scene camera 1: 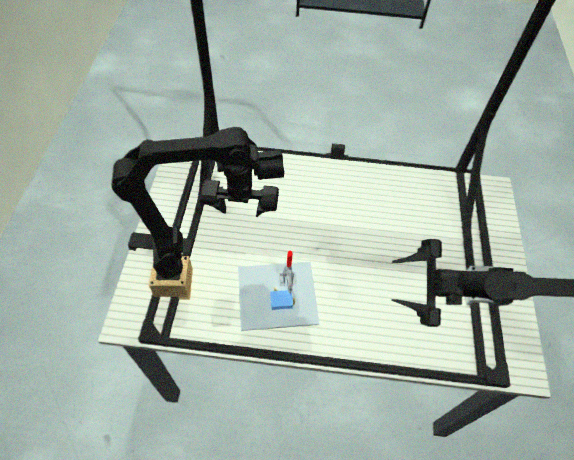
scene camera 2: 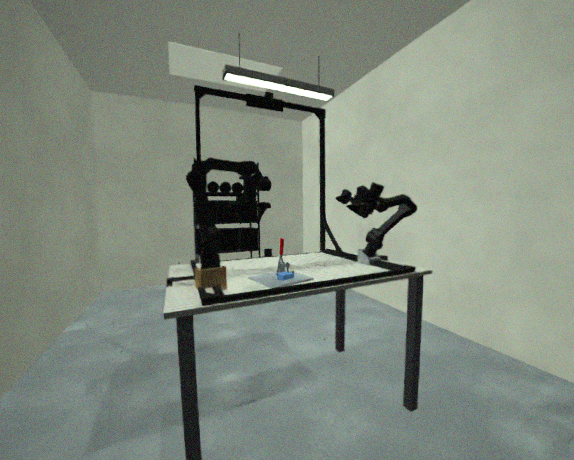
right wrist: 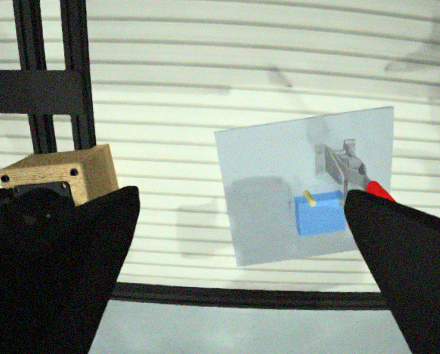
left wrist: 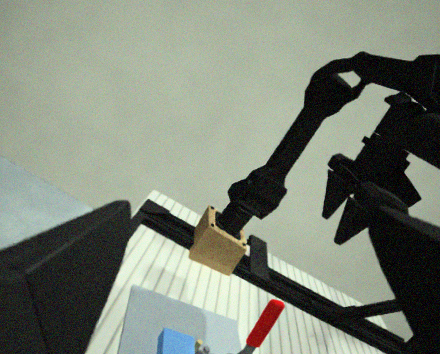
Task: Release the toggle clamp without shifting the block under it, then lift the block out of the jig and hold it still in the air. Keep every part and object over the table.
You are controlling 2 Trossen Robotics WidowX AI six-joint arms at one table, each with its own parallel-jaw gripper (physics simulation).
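Pixels of known places: left gripper, fingertip midpoint: (scene camera 1: 392, 280) (scene camera 2: 341, 202) (left wrist: 251, 216); right gripper, fingertip midpoint: (scene camera 1: 241, 213) (scene camera 2: 249, 223) (right wrist: 244, 199) (left wrist: 330, 229); left arm's base at its link origin: (scene camera 2: 369, 253); right arm's base at its link origin: (scene camera 1: 169, 270) (scene camera 2: 210, 267) (right wrist: 48, 211) (left wrist: 227, 226).
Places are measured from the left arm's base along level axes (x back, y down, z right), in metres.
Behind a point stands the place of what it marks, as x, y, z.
Note:
The blue block (scene camera 1: 281, 299) {-0.589, 0.027, -0.064} (scene camera 2: 285, 276) {-0.603, 0.033, -0.086} (left wrist: 175, 342) {-0.597, 0.027, -0.067} (right wrist: 321, 216) {-0.590, 0.027, -0.058} sits on the grey jig plate (scene camera 1: 255, 319) {-0.659, 0.048, -0.118} (left wrist: 146, 305) {-0.664, 0.049, -0.118} (right wrist: 260, 150) {-0.667, 0.049, 0.024}, beside a small yellow pin (right wrist: 310, 198) {-0.608, 0.023, -0.031}. The toggle clamp (scene camera 1: 288, 278) {-0.571, -0.006, -0.013} (right wrist: 345, 167) {-0.583, -0.009, 0.020} stands behind it; its red handle (scene camera 1: 290, 258) {-0.569, -0.106, -0.005} (scene camera 2: 282, 246) {-0.572, -0.085, -0.003} (left wrist: 265, 323) {-0.565, -0.089, 0.003} (right wrist: 380, 191) {-0.575, -0.068, 0.018} points up in scene camera 2. A finger hides the clamp's tip in the right wrist view; whether it presses the block is unclear. My right gripper (scene camera 1: 241, 213) {-0.703, -0.191, 0.073} (left wrist: 330, 229) {-0.703, -0.191, 0.073} (right wrist: 244, 199) {-0.703, -0.191, 0.073} is open and empty, high above the table. My left gripper (scene camera 1: 393, 281) {-0.350, -0.286, -0.153} (scene camera 2: 342, 202) {-0.350, -0.286, -0.153} is open and empty, raised right of the plate.
The right arm stands on a wooden base block (scene camera 1: 170, 285) {-0.892, -0.033, -0.063} (scene camera 2: 211, 278) {-0.911, 0.004, -0.065} (left wrist: 218, 245) {-0.854, -0.002, -0.022} (right wrist: 100, 172) {-0.856, 0.015, 0.013} left of the plate. A black rail (scene camera 1: 300, 356) {-0.531, 0.042, -0.221} (right wrist: 250, 298) {-0.678, 0.038, -0.202} runs along the table's near edge. Black frame posts (scene camera 1: 200, 60) {-0.851, -0.322, 0.515} (scene camera 2: 322, 175) {0.003, -0.509, 0.448} rise at the back.

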